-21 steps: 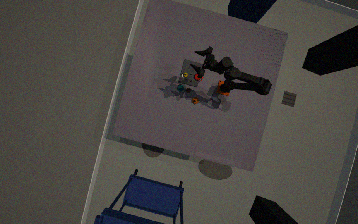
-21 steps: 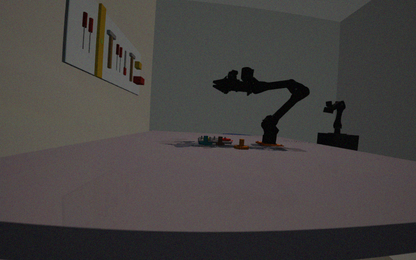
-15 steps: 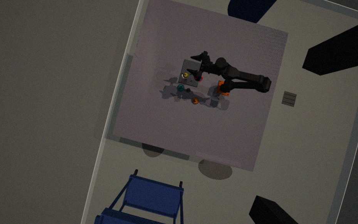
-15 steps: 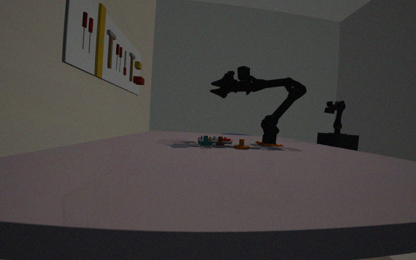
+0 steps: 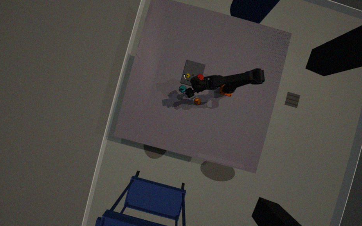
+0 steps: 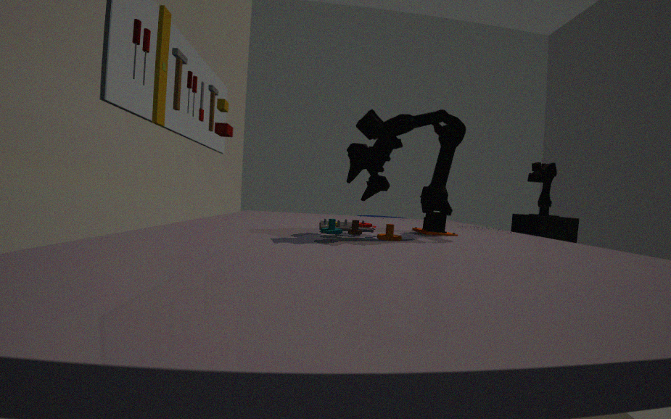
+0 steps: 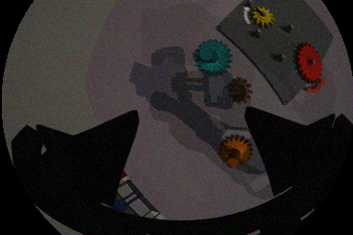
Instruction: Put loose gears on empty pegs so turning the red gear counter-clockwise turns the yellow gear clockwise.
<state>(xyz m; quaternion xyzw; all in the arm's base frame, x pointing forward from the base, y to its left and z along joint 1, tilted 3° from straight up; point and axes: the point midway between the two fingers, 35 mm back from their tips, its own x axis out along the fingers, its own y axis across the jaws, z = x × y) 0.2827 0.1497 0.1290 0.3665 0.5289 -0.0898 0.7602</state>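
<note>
The orange gear lies 11 cm below my gripper tip, 10 cm behind it and 3 cm to the left of it. Round my gripper tip: red gear: 17 cm to the right, 11 cm below, 4 cm behind; then teal gear: 11 cm below, 6 cm ahead, 2 cm to the right; then small brown gear: 11 cm below, 3 cm to the right, 1 cm behind.
</note>
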